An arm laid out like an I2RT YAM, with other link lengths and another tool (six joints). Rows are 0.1 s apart.
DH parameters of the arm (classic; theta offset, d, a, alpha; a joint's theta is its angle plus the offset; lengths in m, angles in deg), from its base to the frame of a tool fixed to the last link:
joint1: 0 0.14 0.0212 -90
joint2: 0 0 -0.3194 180
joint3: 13.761 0 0.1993 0
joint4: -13.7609 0.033 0.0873 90
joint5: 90 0.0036 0 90
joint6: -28.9 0.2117 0.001 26
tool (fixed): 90 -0.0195 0 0
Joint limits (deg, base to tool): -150..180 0..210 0..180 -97..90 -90..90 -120..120
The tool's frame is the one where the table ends.
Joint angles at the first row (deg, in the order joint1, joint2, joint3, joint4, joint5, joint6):
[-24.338, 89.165, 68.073, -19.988, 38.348, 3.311]
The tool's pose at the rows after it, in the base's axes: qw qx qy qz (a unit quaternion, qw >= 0); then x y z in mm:
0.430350 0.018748 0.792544 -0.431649 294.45 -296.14 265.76
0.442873 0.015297 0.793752 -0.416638 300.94 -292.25 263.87
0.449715 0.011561 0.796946 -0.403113 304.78 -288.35 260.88
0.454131 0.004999 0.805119 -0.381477 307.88 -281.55 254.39
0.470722 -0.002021 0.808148 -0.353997 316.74 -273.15 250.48
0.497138 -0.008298 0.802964 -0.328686 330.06 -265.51 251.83
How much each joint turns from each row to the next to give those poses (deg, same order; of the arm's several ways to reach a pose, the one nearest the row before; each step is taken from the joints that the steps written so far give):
[0.066, 0.000, 0.000, -0.065, -3.060, 0.000]
[-0.001, 0.001, 0.001, 0.327, -2.252, 0.044]
[0.001, -0.001, -0.022, -0.197, -1.813, 0.022]
[0.000, 0.000, -0.001, -1.093, -2.579, 0.000]
[-0.001, 0.001, 0.000, 0.045, -3.782, -0.001]
[0.002, -0.001, 0.001, 1.506, -4.021, 0.002]

